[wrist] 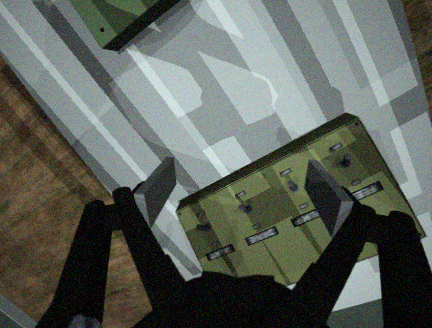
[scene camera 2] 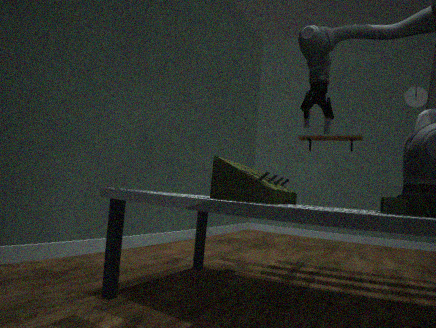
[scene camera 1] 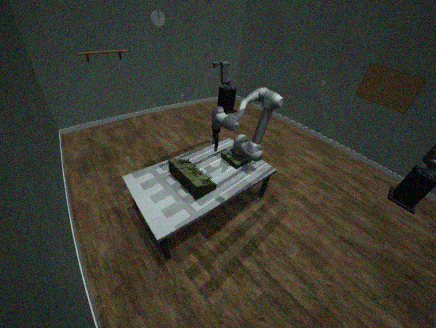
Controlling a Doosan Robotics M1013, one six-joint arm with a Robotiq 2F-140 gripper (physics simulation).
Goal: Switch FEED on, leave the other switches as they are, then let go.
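Frame: origin at the arm's base, x ahead, y left, z up, level; metres.
Seen in the pictures: gripper, fingertip midpoint: (wrist: pixel 239 172) (scene camera 2: pixel 317 130) (scene camera 1: pixel 214 147); arm's base at its link origin: (scene camera 2: pixel 423 200) (scene camera 1: pixel 238 154).
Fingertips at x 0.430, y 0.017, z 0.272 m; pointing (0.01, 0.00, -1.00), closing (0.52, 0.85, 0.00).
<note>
Offsets run from my fingertips to a thing's top centre. "spot": to the spot under its first point.
A green-and-olive wedge-shaped switch panel (scene camera 1: pixel 192 181) (scene camera 2: pixel 240 185) (wrist: pixel 272 206) stands on the table. In the wrist view four small dark levers rise from its sloped face, including one at the left (wrist: pixel 203 227), one beside it @[spot: 0.175 m ahead, 0.086 m right, 0.213 m down] (wrist: pixel 245 208), a third @[spot: 0.176 m ahead, 0.030 m left, 0.212 m down] (wrist: pixel 293 187) and one at the right (wrist: pixel 345 161). Light-lettered label plates lie by them; the lettering is too blurred to tell which is FEED, and the lever positions are unclear. My gripper (scene camera 1: pixel 216 149) (scene camera 2: pixel 317 128) (wrist: pixel 239 172) is open and empty, pointing down, high above the table and apart from the panel.
The striped, shadowed white table (scene camera 1: pixel 145 200) (scene camera 2: pixel 155 196) bears the panel and the arm's green base plate (scene camera 1: pixel 230 159) (wrist: pixel 112 30). A wall shelf (scene camera 1: pixel 104 52) (scene camera 2: pixel 340 138) hangs in the background. A dark stand (scene camera 1: pixel 227 97) is behind the arm.
</note>
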